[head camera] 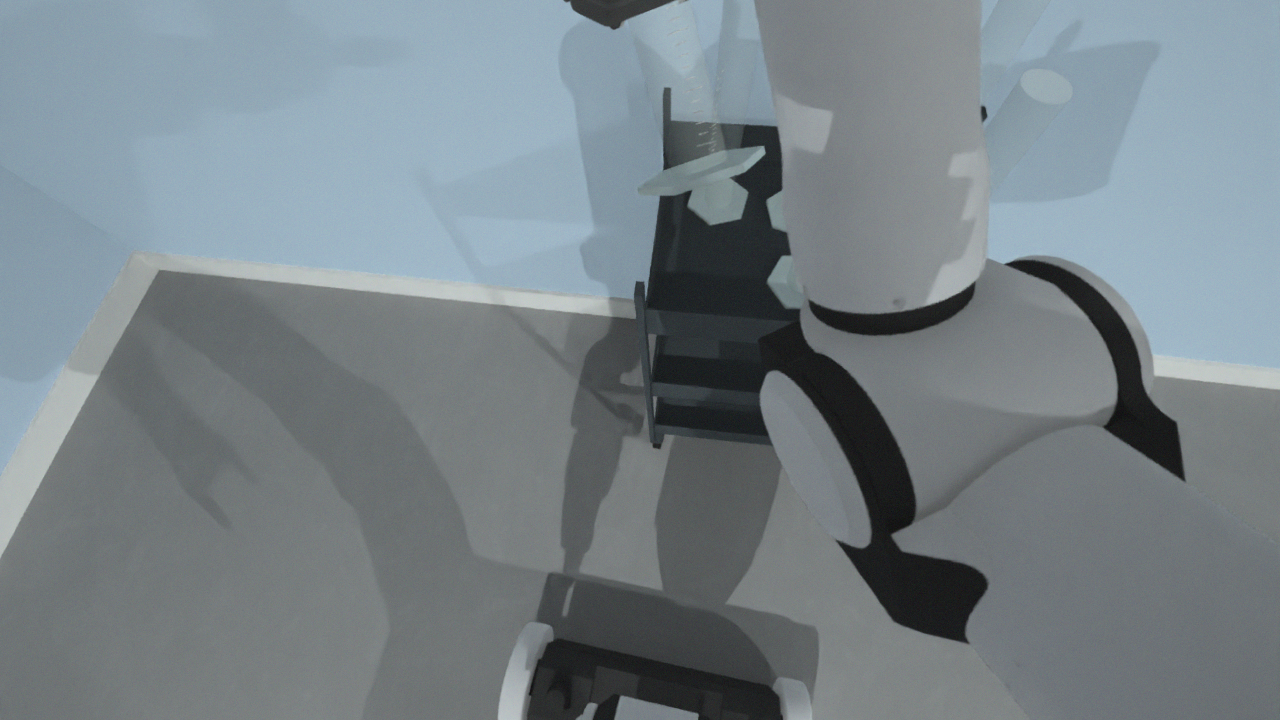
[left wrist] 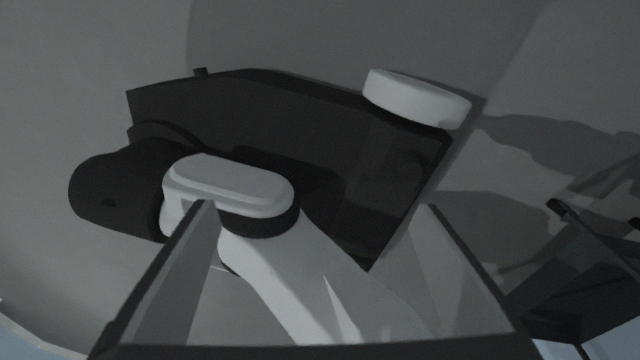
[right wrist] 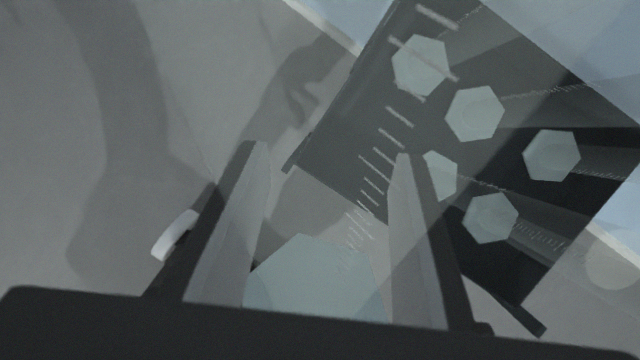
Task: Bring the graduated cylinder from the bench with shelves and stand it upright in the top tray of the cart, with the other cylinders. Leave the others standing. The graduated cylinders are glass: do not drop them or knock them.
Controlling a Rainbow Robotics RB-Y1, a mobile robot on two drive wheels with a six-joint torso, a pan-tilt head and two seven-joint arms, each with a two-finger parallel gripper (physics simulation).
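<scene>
My right gripper is shut on a clear graduated cylinder. In the head view its wide base overlaps the rear left of the cart's dark top tray and partly covers a standing cylinder's base. The gap between them cannot be told. Several other cylinders stand in the tray; their hexagonal bases show in the right wrist view. One base is partly behind a right finger. My left gripper is open and empty. The bench does not show.
My right arm hides the right side of the cart in the head view. The cart also shows at the right of the left wrist view. My wheeled base stands in front of the cart. A blue wall rises behind the cart.
</scene>
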